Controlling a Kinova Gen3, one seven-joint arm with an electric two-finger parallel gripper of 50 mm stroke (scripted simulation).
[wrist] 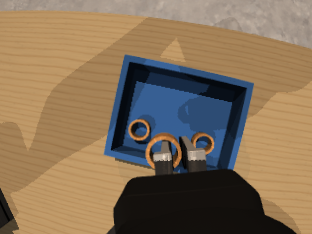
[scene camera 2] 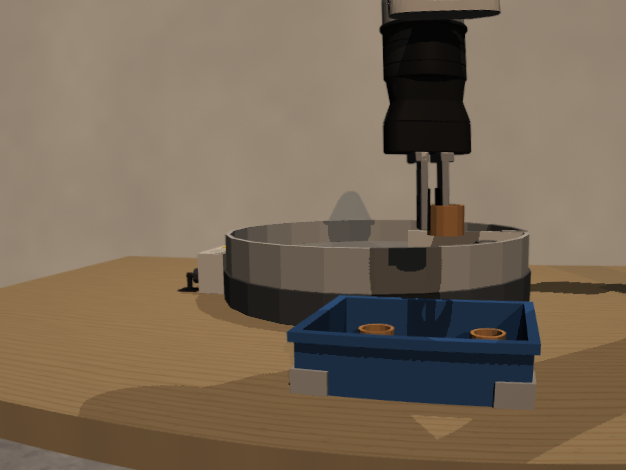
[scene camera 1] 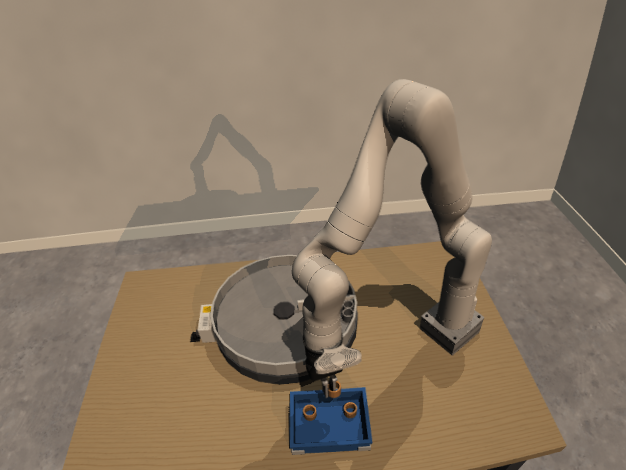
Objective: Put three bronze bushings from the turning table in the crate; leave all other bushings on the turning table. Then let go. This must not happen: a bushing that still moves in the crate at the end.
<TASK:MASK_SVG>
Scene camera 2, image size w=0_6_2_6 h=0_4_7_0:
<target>my gripper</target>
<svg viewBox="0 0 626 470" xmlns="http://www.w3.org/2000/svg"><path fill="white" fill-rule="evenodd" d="M405 23L388 27L382 33L384 81L386 82L390 101L383 122L383 151L385 154L407 154L408 164L417 162L417 228L420 230L430 230L429 155L430 163L437 163L435 205L449 206L449 162L454 162L454 155L456 154L463 155L471 152L471 124L463 104L464 87L467 80L465 31L458 26L444 23Z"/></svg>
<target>bronze bushing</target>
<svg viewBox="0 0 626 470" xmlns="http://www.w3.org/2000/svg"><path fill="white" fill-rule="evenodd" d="M430 204L430 230L427 230L427 235L464 235L464 205L449 204L449 206L437 206Z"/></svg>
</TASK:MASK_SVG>
